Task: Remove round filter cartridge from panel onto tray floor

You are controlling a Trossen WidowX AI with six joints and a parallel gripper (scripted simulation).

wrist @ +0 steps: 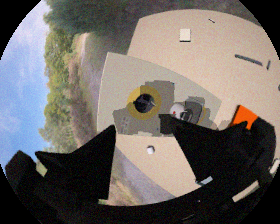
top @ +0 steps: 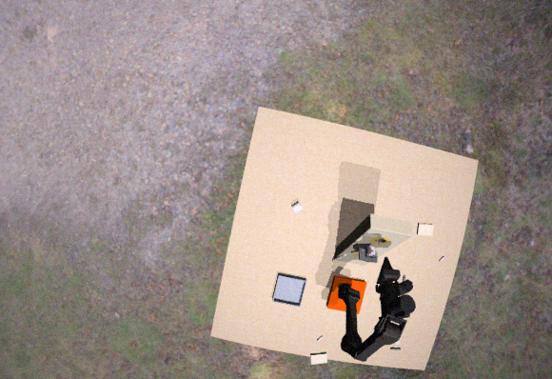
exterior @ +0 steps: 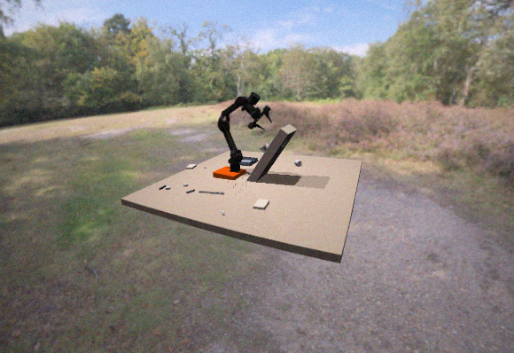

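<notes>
My gripper tip is now 14 cm above the round filter cartridge and 1 cm past it. From my gripper tip the other things lie so: grey-blue square tray (35 cm below, 34 cm to the left, 29 cm behind).
</notes>
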